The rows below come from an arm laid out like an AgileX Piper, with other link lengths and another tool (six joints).
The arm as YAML. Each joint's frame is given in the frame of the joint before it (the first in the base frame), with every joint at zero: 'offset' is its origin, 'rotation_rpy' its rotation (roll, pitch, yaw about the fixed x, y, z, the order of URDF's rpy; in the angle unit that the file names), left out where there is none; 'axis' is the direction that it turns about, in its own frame. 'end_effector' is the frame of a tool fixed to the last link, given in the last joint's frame.
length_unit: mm
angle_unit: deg
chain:
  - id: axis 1
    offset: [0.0, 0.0, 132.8]
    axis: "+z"
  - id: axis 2
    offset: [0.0, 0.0, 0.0]
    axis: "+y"
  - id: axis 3
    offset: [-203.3, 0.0, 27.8]
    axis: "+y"
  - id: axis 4
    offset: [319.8, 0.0, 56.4]
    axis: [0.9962, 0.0, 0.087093]
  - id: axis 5
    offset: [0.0, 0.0, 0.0]
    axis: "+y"
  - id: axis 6
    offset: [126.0, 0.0, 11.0]
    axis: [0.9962, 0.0, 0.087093]
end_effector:
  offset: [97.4, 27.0, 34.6]
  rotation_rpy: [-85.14, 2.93, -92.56]
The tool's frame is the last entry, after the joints.
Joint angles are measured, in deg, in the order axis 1, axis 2, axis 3, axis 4, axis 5, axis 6. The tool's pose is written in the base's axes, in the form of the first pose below.
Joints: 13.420 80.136 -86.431 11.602 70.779 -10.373
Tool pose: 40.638 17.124 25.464 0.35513 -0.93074 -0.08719 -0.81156 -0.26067 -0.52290
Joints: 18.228 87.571 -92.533 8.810 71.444 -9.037
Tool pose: 41.611 20.255 23.917 0.40574 -0.91233 -0.05510 -0.80841 -0.33009 -0.48736
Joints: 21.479 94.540 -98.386 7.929 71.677 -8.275
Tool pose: 42.601 23.091 22.553 0.44369 -0.89487 -0.04842 -0.80310 -0.37305 -0.46461
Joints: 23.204 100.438 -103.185 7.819 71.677 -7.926
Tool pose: 43.599 25.040 21.155 0.46450 -0.88411 -0.05088 -0.80227 -0.39578 -0.44691
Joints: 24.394 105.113 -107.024 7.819 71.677 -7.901
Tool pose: 44.340 26.515 19.934 0.48173 -0.87477 -0.05221 -0.79994 -0.41463 -0.43378
